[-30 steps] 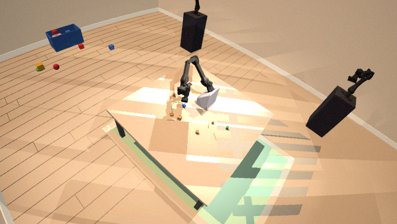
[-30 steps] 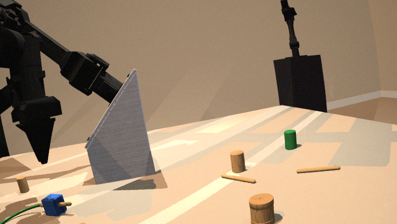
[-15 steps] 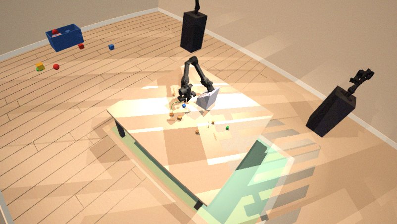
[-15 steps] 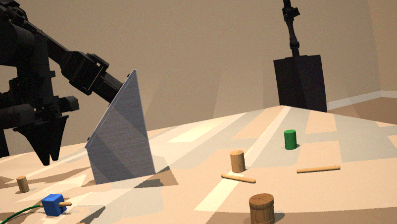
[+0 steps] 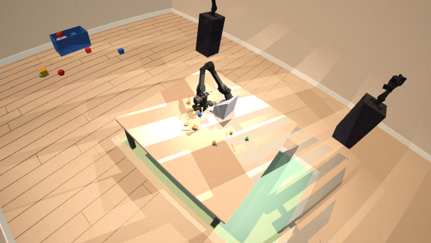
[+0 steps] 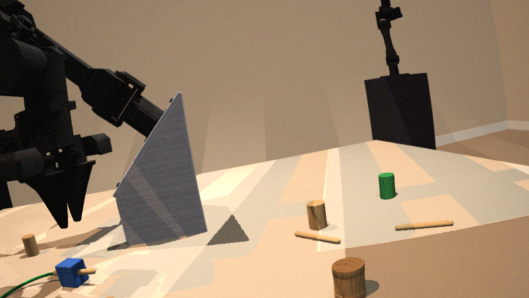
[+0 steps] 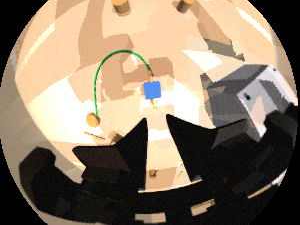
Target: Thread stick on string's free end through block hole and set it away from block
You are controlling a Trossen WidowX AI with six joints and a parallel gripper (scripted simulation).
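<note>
Right now the blue cube is 1 cm behind my gripper tip, 3 cm to the right of it and 7 cm below it. Also, from my gripper tip: round wooden button 16 cm ahead, 3 cm to the right, 8 cm below; then wooden block 14 cm ahead, 6 cm to the left, 6 cm below; then loose stick 22 cm ahead, 8 cm below.
</note>
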